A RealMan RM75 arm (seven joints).
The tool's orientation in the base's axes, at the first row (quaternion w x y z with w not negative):
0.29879 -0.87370 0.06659 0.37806
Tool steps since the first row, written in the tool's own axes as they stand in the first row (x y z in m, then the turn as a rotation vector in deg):
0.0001 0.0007 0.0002 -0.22 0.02 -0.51
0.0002 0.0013 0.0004 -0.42 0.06 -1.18
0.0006 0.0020 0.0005 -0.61 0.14 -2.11
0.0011 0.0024 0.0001 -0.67 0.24 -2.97
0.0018 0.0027 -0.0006 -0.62 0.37 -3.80
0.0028 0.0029 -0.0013 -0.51 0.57 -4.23
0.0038 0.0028 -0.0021 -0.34 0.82 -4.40
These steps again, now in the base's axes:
-0.0003 -0.0004 -0.0005 0.15 -0.33 0.42
-0.0006 -0.0008 -0.0010 0.42 -0.77 0.90
-0.0006 -0.0013 -0.0016 0.83 -1.39 1.49
-0.0001 -0.0018 -0.0020 1.29 -1.97 1.95
0.0007 -0.0023 -0.0022 1.80 -2.54 2.29
0.0018 -0.0028 -0.0026 2.07 -2.94 2.35
0.0030 -0.0031 -0.0029 2.21 -3.22 2.21

